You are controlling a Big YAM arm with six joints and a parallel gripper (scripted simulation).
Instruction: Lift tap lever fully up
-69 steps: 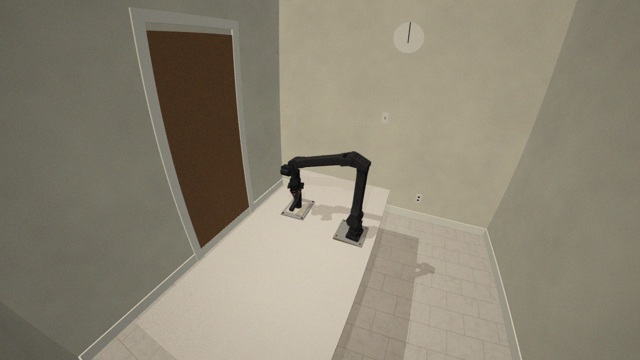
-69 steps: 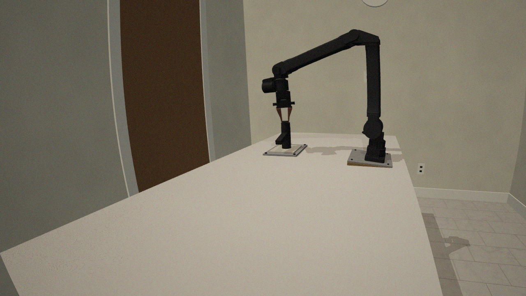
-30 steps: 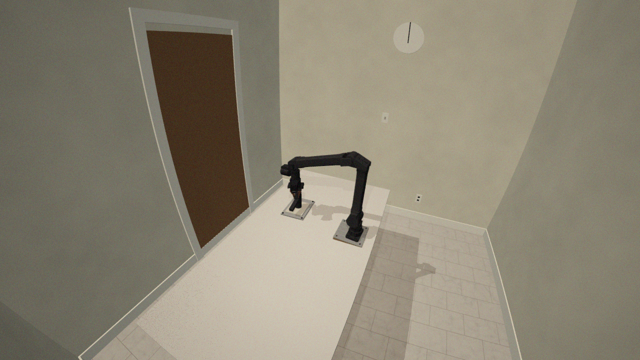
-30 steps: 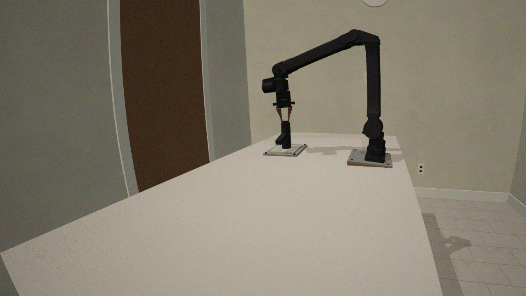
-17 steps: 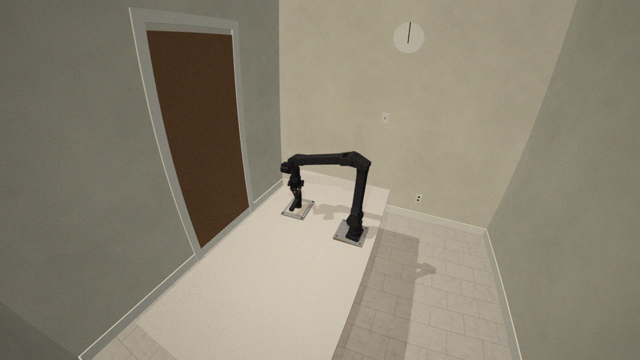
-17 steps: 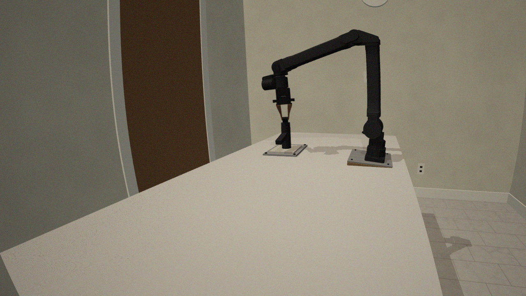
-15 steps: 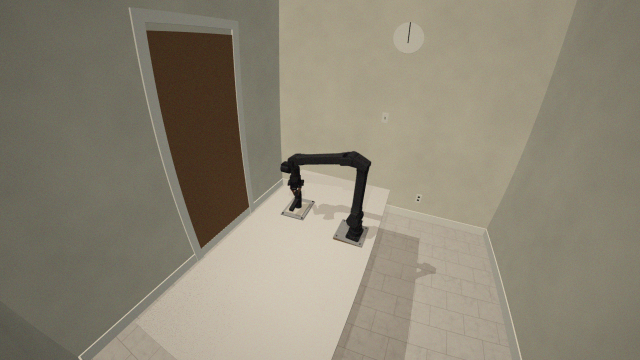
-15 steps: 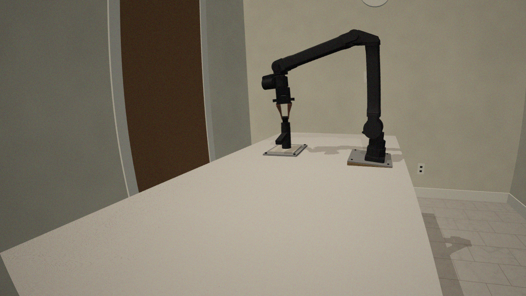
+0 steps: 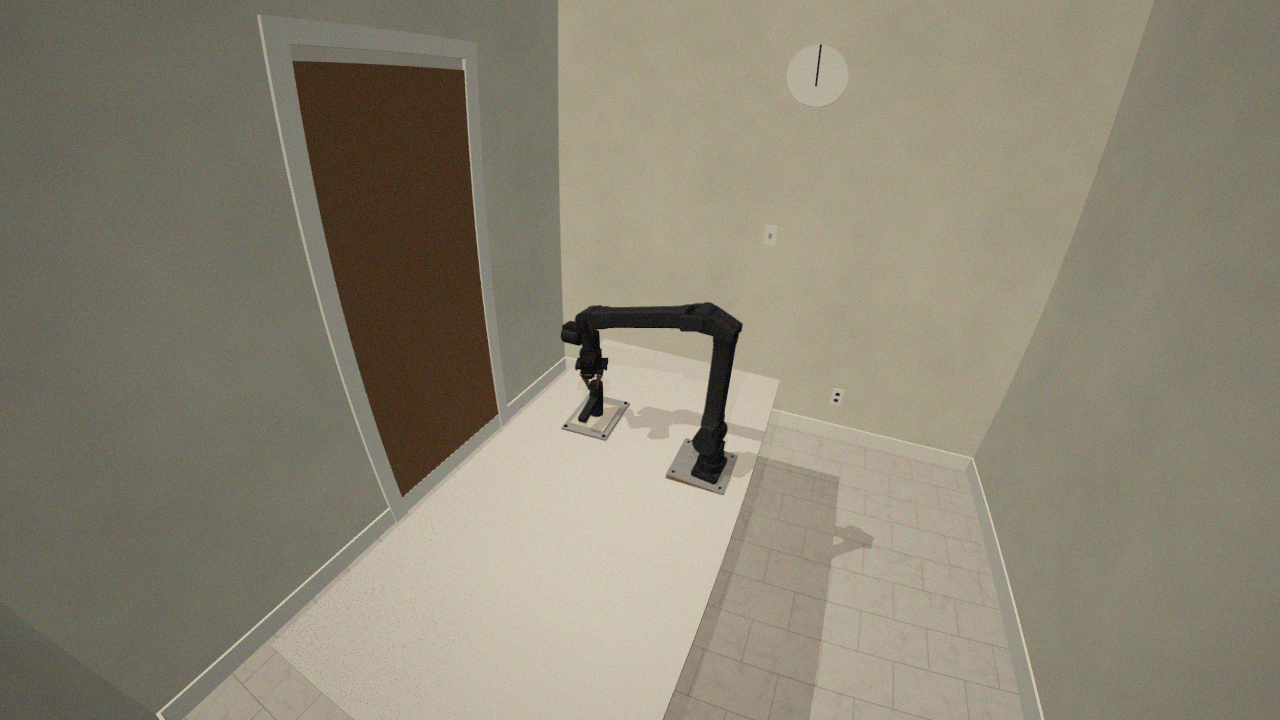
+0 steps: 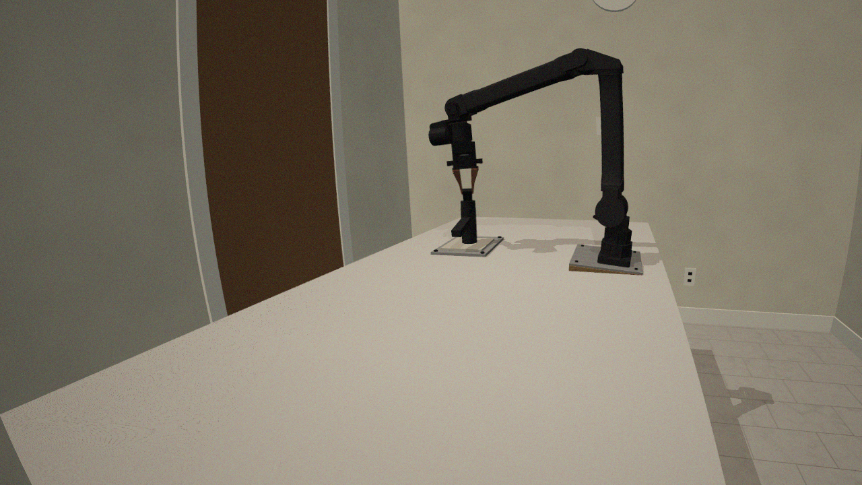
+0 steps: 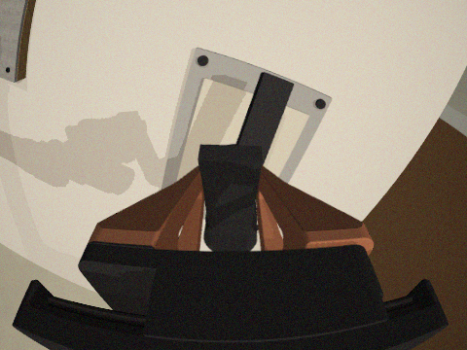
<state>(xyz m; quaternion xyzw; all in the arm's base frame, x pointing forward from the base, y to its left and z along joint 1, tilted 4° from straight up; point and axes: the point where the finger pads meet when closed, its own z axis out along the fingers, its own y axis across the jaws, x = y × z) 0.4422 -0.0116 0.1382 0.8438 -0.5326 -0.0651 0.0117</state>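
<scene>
Right now the lever is 3 cm to the right of my hand, 1 cm below it and 1 cm ahead of it. Round my hand: black tap: 8 cm below, 5 cm to the right, 2 cm ahead.
</scene>
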